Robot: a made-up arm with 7 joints.
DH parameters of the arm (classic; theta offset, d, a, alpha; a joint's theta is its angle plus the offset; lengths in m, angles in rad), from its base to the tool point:
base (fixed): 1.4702 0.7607 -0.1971 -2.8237
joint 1: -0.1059 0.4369 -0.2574 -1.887
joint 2: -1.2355 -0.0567 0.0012 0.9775
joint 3: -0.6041 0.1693 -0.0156 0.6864
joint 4: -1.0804 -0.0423 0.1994 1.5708
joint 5: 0 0.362 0.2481 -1.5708
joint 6: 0 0 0.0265 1.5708
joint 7: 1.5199 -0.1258 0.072 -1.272
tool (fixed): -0.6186 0.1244 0 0
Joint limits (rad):
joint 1: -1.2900..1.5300
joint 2: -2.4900..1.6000
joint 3: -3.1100..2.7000
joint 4: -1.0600..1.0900
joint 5: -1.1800..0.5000
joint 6: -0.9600..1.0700
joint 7: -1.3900..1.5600
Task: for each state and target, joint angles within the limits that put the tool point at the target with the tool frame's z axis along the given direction. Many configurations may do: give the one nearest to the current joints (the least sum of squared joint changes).
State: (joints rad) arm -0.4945 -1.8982 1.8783 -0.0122 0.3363 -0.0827 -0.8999
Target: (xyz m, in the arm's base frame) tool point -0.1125 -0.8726 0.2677 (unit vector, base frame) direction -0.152 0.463 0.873
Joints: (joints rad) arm -0.4577 -1.7339 1.7840 0.0163 0.2882 -0.2355 -0.3509
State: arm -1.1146 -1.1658 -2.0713 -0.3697 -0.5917 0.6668 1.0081
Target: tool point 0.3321 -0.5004 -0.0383 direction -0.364 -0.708 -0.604
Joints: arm -0.9463 -1.7930 -2.3804 -0.7596 -0.0547 0.9311 1.5600
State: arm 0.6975 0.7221 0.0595 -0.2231 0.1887 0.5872 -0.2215
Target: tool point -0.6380 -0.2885 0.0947 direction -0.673 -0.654 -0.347
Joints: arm 0.4151 0.7442 0.5868 0.4993 0.2345 0.8752 -1.0185
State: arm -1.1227 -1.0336 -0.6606 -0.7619 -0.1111 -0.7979 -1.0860
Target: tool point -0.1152 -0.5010 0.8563 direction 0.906 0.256 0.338
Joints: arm -1.1099 -0.8621 -0.2818 -0.2902 0.4938 -0.9600 -1.3889
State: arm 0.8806 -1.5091 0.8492 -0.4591 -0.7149 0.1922 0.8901
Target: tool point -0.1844 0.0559 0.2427 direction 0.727 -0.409 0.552
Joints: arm 1.3980 -2.0393 0.7070 -0.5681 -0.9519 0.1118 0.3591
